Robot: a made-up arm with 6 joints. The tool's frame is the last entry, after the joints. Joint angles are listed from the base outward. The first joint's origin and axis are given. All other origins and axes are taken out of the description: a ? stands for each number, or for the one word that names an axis. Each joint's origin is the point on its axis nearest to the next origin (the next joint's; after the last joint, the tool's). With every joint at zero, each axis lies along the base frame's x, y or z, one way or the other. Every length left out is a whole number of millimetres.
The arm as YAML. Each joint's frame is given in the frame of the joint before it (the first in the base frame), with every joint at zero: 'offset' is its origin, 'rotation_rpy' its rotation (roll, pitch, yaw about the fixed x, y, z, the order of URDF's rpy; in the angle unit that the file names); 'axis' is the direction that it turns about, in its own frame. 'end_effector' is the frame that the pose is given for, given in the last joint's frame.
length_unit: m
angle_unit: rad
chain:
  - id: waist
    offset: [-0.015, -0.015, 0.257]
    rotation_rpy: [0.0, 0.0, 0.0]
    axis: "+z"
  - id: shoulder
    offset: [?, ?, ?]
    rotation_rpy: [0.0, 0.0, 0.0]
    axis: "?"
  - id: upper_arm
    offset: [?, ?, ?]
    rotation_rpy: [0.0, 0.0, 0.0]
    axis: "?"
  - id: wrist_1
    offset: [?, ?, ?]
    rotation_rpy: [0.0, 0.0, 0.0]
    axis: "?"
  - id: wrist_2
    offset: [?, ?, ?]
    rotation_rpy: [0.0, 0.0, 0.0]
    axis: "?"
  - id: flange
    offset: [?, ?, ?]
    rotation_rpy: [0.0, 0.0, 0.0]
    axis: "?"
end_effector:
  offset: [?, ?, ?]
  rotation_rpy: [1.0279, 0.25, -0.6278]
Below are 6 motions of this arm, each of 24 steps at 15 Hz.
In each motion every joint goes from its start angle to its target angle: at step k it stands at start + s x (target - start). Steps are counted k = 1, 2, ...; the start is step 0. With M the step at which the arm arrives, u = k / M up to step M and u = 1 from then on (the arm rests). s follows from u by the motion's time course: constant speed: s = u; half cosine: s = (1 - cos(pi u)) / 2; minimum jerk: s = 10 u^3 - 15 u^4 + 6 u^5.
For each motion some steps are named. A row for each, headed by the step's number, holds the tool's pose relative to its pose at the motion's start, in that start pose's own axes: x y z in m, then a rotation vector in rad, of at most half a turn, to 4 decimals.
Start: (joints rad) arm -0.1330 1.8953 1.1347 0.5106 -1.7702 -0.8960
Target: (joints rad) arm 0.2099 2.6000 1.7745 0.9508 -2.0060 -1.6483
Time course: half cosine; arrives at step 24
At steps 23, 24:
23: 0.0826 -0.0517 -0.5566 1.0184 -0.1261 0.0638
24: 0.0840 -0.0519 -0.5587 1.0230 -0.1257 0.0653

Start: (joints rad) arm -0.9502 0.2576 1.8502 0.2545 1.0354 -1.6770
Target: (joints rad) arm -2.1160 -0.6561 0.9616 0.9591 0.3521 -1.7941
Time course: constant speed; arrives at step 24
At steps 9, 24:
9: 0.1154 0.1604 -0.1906 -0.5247 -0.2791 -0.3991
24: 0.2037 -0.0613 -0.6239 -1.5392 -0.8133 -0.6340

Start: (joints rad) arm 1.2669 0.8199 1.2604 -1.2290 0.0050 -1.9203
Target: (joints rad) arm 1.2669 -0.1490 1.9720 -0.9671 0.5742 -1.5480
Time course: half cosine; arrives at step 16
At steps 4, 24:
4: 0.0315 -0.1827 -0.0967 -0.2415 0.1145 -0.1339
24: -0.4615 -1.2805 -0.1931 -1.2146 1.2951 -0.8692

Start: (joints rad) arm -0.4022 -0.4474 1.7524 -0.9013 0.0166 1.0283
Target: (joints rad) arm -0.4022 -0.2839 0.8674 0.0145 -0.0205 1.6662
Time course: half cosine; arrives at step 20
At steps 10, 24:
10: -0.0154 -0.2511 -0.0900 -0.9351 0.0120 0.0835
24: -0.1126 -0.4862 -0.1356 -1.7381 0.3304 0.4715

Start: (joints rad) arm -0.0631 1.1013 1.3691 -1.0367 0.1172 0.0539
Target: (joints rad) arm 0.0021 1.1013 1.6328 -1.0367 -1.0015 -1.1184
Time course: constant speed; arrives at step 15
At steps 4, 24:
4: -0.0247 0.0059 -0.0317 0.0744 0.2660 -0.3225
24: -0.1216 0.0363 -0.0933 0.2307 0.5077 -1.3602

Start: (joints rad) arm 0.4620 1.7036 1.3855 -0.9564 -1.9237 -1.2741
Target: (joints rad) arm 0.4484 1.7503 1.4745 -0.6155 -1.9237 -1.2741
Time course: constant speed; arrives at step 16
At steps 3, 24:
3: -0.0051 -0.0028 0.0051 0.0506 -0.0189 0.0337
24: -0.0244 -0.0180 0.0243 0.2726 -0.0954 0.1791

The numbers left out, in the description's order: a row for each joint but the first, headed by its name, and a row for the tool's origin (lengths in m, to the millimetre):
shoulder: xyz 0.001 0.014 0.0, axis +y
upper_arm: xyz -0.001 0.0 0.661, axis -y
wrist_1: xyz 0.488 0.0 0.013, axis -x
wrist_2: xyz 0.0 -0.095 0.001, axis -y
flange: xyz 0.001 0.0 -0.029, axis -x
tool: xyz 0.0 -0.028 0.0

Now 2 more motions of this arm.
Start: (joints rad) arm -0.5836 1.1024 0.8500 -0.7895 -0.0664 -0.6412
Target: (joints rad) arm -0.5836 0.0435 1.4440 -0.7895 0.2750 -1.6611
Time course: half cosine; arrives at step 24
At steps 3, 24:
3: -0.0406 0.0121 -0.0296 0.0211 0.0703 0.0345
24: -1.3158 -0.2707 -0.1355 -0.1452 2.1251 0.2229

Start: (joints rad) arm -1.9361 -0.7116 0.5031 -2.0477 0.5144 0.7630
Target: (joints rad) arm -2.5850 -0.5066 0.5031 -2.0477 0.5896 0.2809
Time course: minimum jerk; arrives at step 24
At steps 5, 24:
5: 0.0137 -0.0110 -0.0031 0.0130 -0.0152 0.0209
24: 0.2393 -0.0571 0.0246 0.2364 -0.1476 0.4092

